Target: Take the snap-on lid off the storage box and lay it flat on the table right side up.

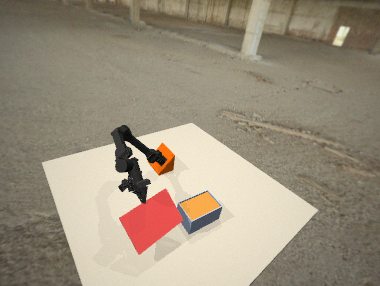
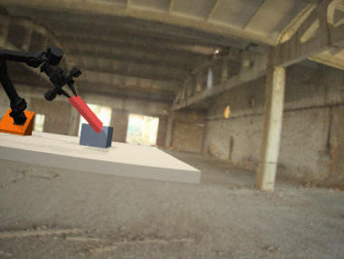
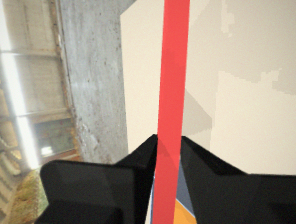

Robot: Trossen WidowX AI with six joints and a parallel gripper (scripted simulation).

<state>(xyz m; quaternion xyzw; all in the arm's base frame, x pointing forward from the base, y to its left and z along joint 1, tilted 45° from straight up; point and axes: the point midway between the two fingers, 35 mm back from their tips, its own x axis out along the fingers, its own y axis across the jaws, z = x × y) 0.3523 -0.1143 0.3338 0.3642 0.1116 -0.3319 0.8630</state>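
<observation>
Right now the red lid is 60 mm ahead of my gripper tip, 50 mm below it and 20 mm to the left of it. Round my gripper tip: storage box (290 mm to the left, 150 mm below, 80 mm ahead).
</observation>
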